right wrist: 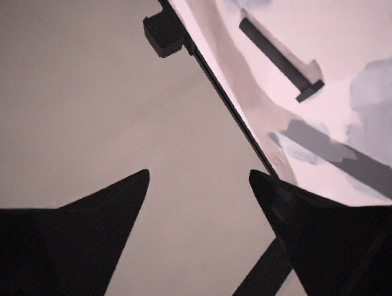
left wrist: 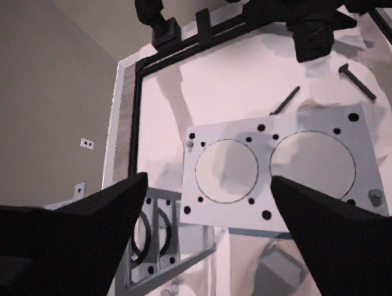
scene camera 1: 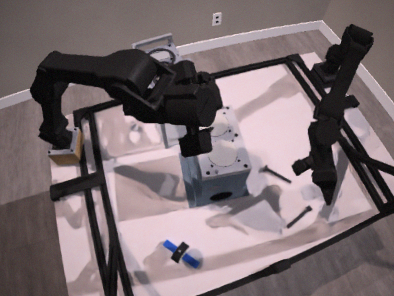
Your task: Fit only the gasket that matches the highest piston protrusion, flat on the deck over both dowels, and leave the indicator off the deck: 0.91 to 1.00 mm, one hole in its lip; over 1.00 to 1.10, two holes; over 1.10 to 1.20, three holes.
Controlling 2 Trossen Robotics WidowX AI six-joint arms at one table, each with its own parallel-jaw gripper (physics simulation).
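Seen in the pictures: left gripper, fingertip midpoint: [left wrist: 210, 180]; right gripper, fingertip midpoint: [right wrist: 200, 174] [left wrist: 376, 15] [scene camera 1: 328, 201]; left arm's base, origin of the base link: [scene camera 1: 62, 140]; right arm's base, origin of the base link: [left wrist: 162, 30] [scene camera 1: 329, 69].
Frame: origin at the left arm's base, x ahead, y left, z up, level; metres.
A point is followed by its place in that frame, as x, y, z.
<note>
The blue-grey engine block has a flat grey deck [scene camera 1: 242, 155] @[0.548, -0.174, 0.161] [left wrist: 263, 150] @[0.515, -0.120, 0.161] with two round piston tops [scene camera 1: 222, 154] @[0.500, -0.168, 0.162] [left wrist: 226, 171] @[0.489, -0.082, 0.162]. No gasket lies on it. Grey dowel pins [left wrist: 189, 144] @[0.517, -0.033, 0.168] [left wrist: 375, 195] @[0.479, -0.210, 0.168] stand at its edges. Gaskets with black rings [left wrist: 149, 232] @[0.395, 0.028, 0.129] [left wrist: 170, 232] @[0.390, 0.026, 0.074] stand in a grey rack [left wrist: 175, 266] @[0.355, -0.010, 0.103]; their lip holes cannot be told. A blue bar with a black block [scene camera 1: 180, 252] @[0.381, -0.372, 0.015], apparently the indicator, lies on the table, off the deck. My left gripper [scene camera 1: 196, 145] [left wrist: 210, 180] @[0.468, -0.096, 0.246] is open and empty above the deck. My right gripper [scene camera 1: 327, 197] @[0.794, -0.285, 0.063] [right wrist: 200, 174] @[0.794, -0.285, 0.063] is open and empty, right of the block.
Two dark bolt-like pins [scene camera 1: 276, 174] @[0.708, -0.144, -0.067] [scene camera 1: 299, 216] @[0.755, -0.292, -0.066] lie right of the block; one dark pin [right wrist: 275, 54] @[0.752, -0.292, -0.067] shows in the right wrist view. Black frame bars [scene camera 1: 106, 200] @[0.153, -0.195, -0.058] run along the table edges. A tan block [scene camera 1: 66, 156] @[0.014, -0.050, -0.020] sits at the left arm's base.
</note>
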